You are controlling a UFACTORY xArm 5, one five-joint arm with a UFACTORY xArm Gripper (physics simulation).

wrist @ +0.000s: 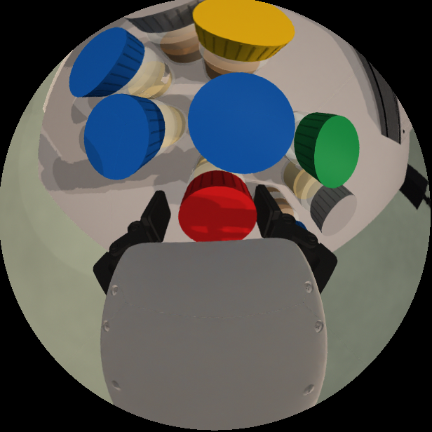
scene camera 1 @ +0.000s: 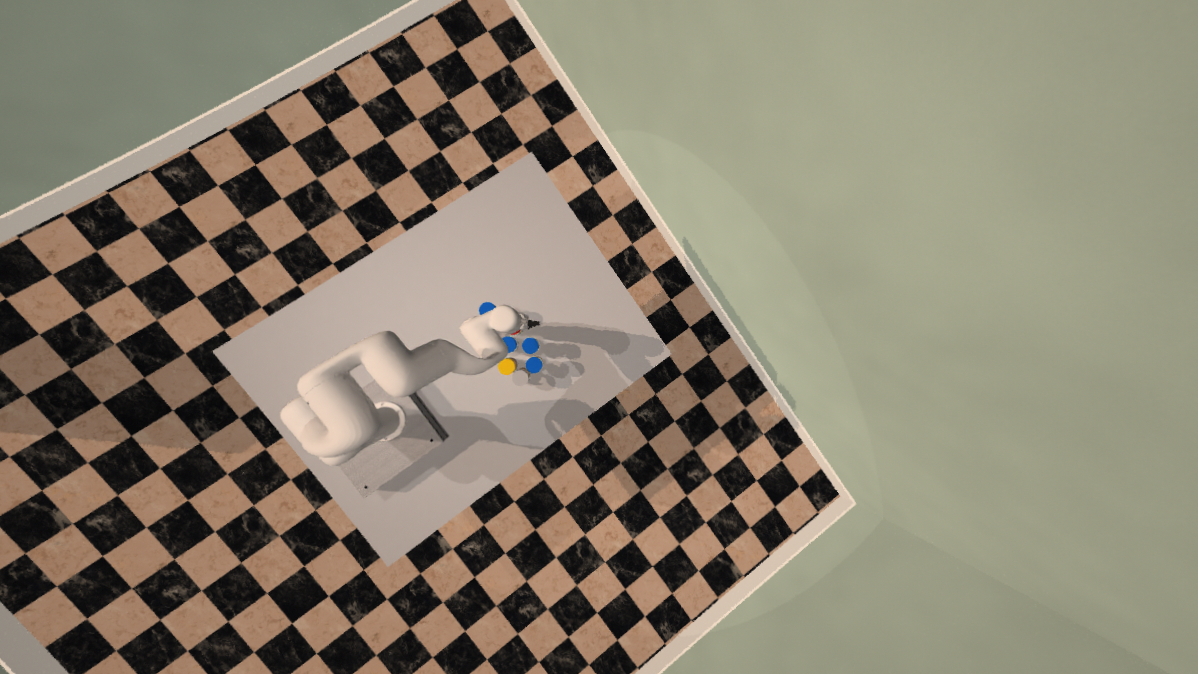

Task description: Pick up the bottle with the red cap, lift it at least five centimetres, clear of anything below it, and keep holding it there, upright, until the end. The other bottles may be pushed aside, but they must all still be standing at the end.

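Where they show: arm's base, origin of the base link: (scene camera 1: 385,420).
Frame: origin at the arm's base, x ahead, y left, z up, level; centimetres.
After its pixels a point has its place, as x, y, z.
Observation:
The bottle with the red cap (scene camera 1: 516,331) (wrist: 217,214) stands among the other bottles. In the wrist view its cap lies between the two black fingers, close to the right one, with a wider gap to the left one; its body is mostly hidden under the cap. My gripper (scene camera 1: 527,323) @(52.0, 1.2, -0.1) (wrist: 210,199) is open, its fingers on both sides of the red cap and holding nothing. In scene camera 1 the arm's wrist covers part of the red cap.
A large blue cap (wrist: 241,123) is right behind the red one. Two blue-capped bottles (wrist: 117,136) (wrist: 107,62) stand left, a yellow cap (scene camera 1: 506,366) @(41.7, -8.6, 3.7) (wrist: 243,30) behind, a green cap (wrist: 336,150) and a grey cap (wrist: 337,212) right. Another blue cap (wrist: 300,225) is partly hidden by the right finger.

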